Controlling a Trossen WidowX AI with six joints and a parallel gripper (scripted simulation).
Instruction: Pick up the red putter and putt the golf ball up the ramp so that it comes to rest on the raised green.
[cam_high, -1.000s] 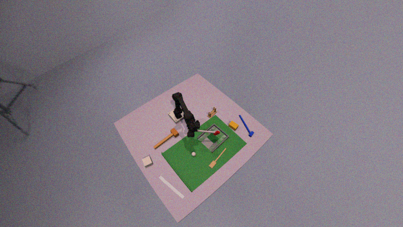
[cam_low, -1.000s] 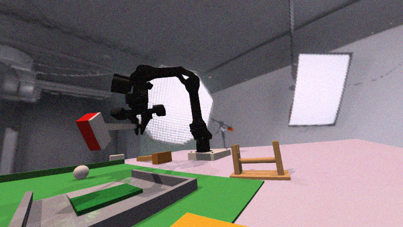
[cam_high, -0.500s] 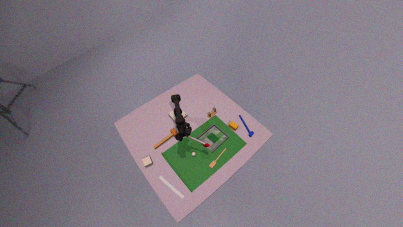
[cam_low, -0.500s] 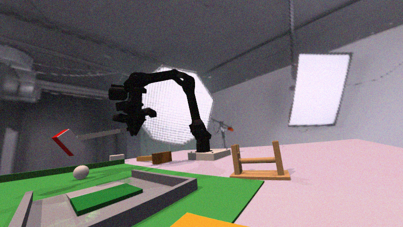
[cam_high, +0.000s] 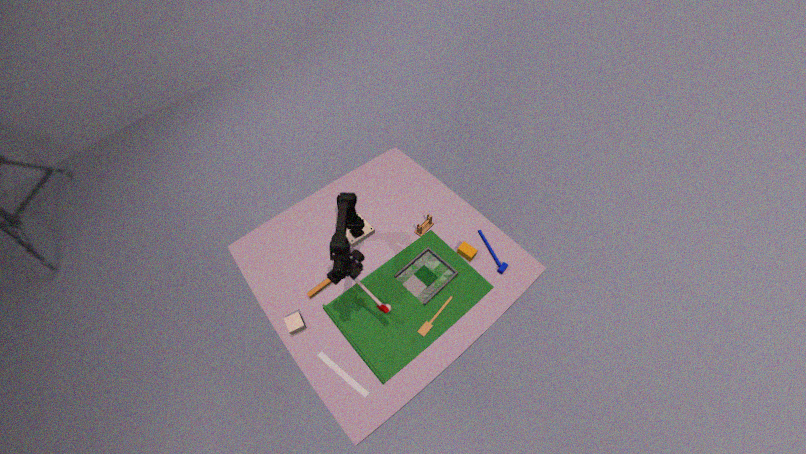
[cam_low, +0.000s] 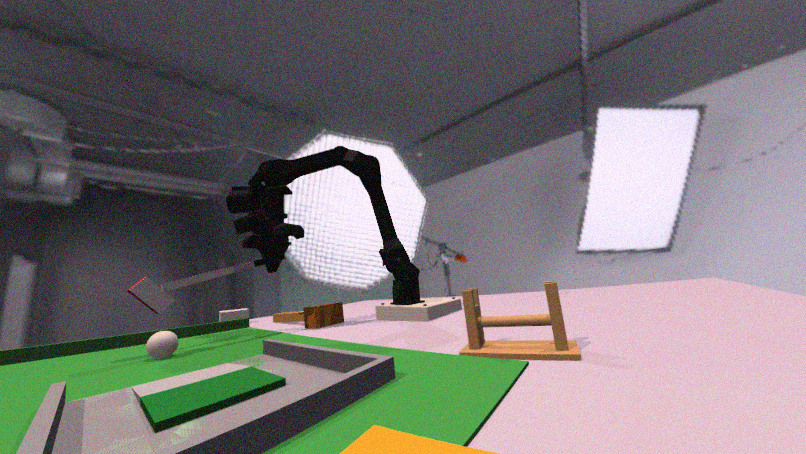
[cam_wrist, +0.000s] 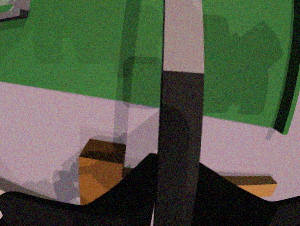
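Now: gripper tip 110 mm short of the red putter and 30 mm to the right of it. Round my gripper tip: white block: 340 mm to the right, 120 mm below, 20 mm ahead; white golf ball: 200 mm ahead, 120 mm below, 80 mm to the left; green turf: 220 mm ahead, 200 mm to the left, 140 mm below.
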